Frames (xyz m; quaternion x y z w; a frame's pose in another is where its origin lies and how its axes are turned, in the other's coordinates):
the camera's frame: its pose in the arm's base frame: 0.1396 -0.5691 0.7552 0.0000 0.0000 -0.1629 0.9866
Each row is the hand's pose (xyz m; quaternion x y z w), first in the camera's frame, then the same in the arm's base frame.
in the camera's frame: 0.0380 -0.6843 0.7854 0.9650 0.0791 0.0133 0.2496
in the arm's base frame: -0.0444 -1.2293 1.5406 0.9650 -0.0792 -0.0275 0.2484
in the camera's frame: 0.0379 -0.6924 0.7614 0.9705 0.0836 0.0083 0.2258
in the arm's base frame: -0.0471 -1.2369 1.5166 0.9712 -0.0756 -0.0286 0.2241
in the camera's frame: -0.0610 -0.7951 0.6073 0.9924 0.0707 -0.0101 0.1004
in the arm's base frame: -0.1738 -1.3024 1.3625 0.9906 -0.0919 -0.0263 0.0974
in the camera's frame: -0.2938 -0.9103 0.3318 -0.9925 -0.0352 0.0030 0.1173
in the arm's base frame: -0.4312 -1.3366 1.0870 -0.9849 0.1270 -0.0161 0.1162
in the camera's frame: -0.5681 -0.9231 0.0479 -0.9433 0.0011 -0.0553 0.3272
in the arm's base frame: -0.6951 -1.2606 0.8031 -0.9306 0.1548 -0.1079 0.3138
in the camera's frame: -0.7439 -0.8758 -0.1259 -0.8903 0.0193 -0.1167 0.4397
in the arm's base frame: -0.8464 -1.1593 0.6293 -0.8753 0.1641 -0.1868 0.4148
